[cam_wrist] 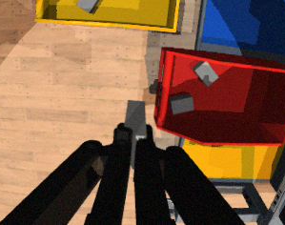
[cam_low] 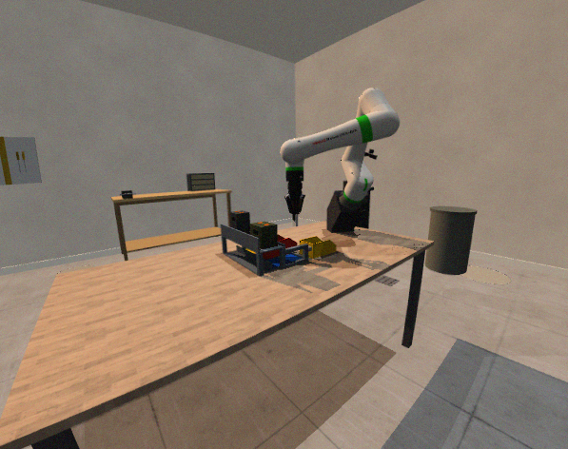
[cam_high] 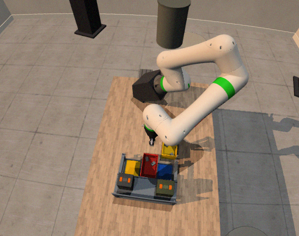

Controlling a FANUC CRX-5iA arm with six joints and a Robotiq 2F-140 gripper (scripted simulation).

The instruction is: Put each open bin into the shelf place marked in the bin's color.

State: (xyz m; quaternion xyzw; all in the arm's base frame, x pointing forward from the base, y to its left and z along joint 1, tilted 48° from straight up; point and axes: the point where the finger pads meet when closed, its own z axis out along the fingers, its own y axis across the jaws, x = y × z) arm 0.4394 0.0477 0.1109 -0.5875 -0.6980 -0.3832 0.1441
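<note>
Now: hand 11 cm short of the red bin, 3 cm to the right of it and 11 cm above it. The rest, counted from my hand: yellow bin 8 cm behind, 11 cm to the left, 13 cm below; then blue-marked place 14 cm ahead, 15 cm to the left, 16 cm below; then red mark 17 cm ahead, 4 cm to the left, 16 cm below.
</note>
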